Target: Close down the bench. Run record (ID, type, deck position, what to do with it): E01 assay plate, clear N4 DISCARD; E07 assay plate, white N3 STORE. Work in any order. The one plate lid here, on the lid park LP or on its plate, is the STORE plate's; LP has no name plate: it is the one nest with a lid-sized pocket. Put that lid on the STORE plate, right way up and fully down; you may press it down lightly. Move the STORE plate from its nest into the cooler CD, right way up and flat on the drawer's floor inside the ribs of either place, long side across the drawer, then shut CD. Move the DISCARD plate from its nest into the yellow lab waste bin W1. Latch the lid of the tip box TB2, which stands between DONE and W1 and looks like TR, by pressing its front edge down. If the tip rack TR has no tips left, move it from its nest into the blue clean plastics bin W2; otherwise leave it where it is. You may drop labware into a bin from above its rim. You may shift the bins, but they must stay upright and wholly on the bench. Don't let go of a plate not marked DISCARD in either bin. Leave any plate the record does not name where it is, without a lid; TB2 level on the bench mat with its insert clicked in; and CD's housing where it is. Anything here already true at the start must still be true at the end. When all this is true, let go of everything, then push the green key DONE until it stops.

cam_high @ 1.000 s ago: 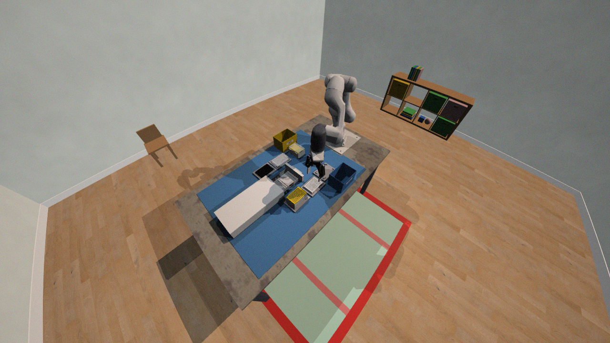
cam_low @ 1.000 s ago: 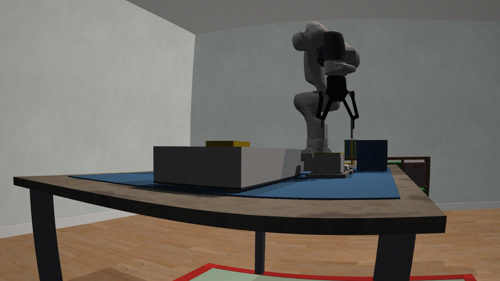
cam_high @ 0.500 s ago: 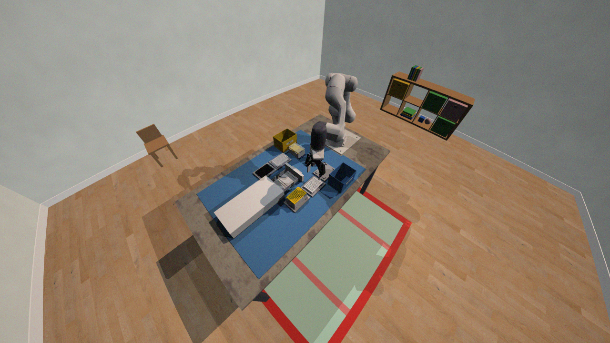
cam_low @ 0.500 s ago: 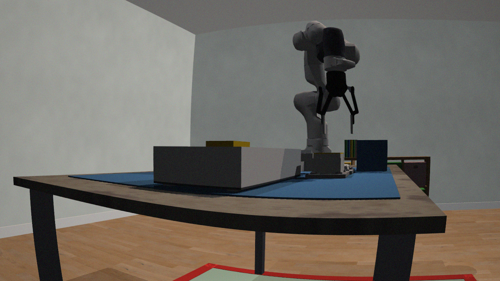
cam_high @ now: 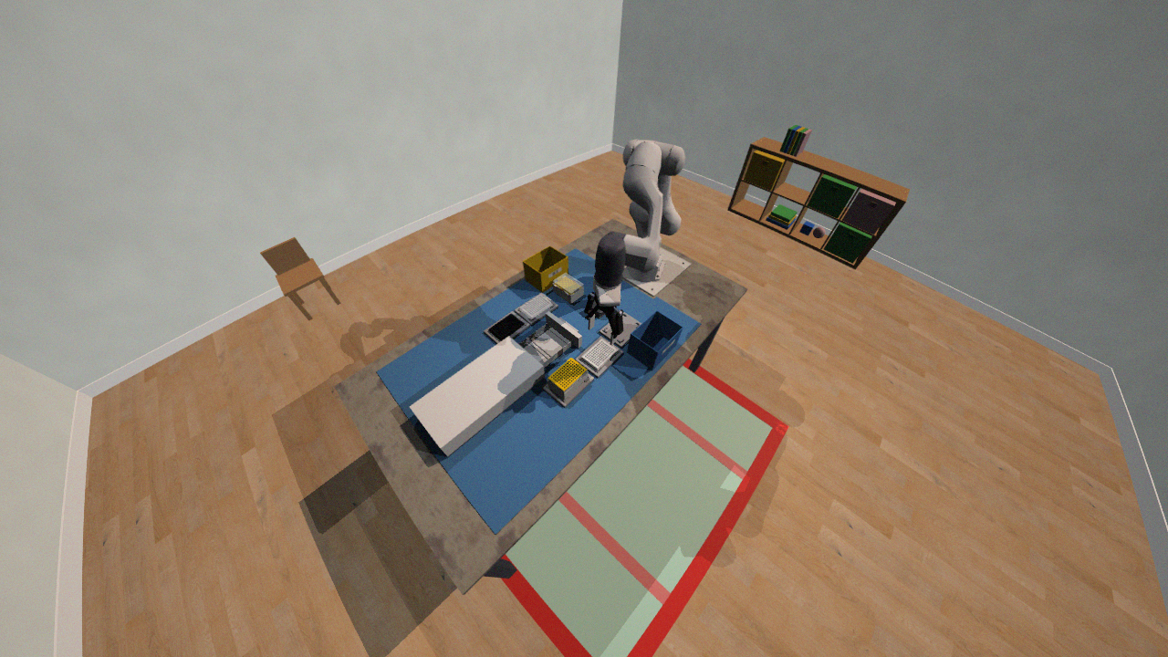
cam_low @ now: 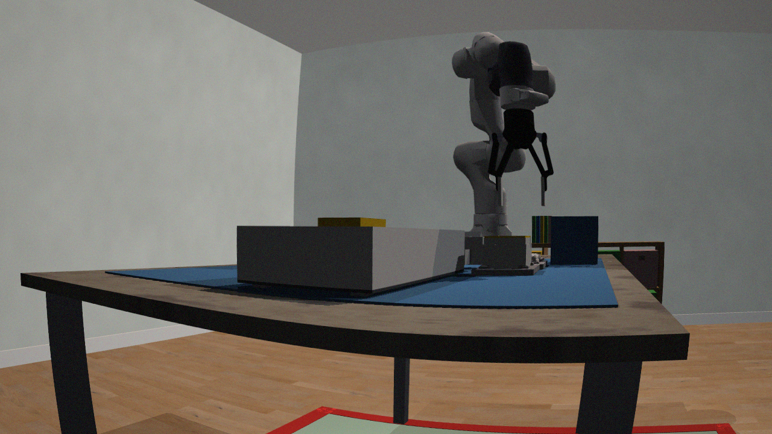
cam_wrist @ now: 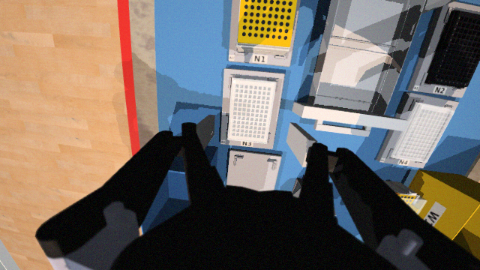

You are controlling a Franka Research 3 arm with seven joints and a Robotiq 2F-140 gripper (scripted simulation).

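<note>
My hand is 14 cm above the plate lid. Also, from my hand: nest N3 (16 cm below); then tip rack TR (17 cm ahead, 11 cm below, 4 cm to the right); then white plate (15 cm below).
</note>
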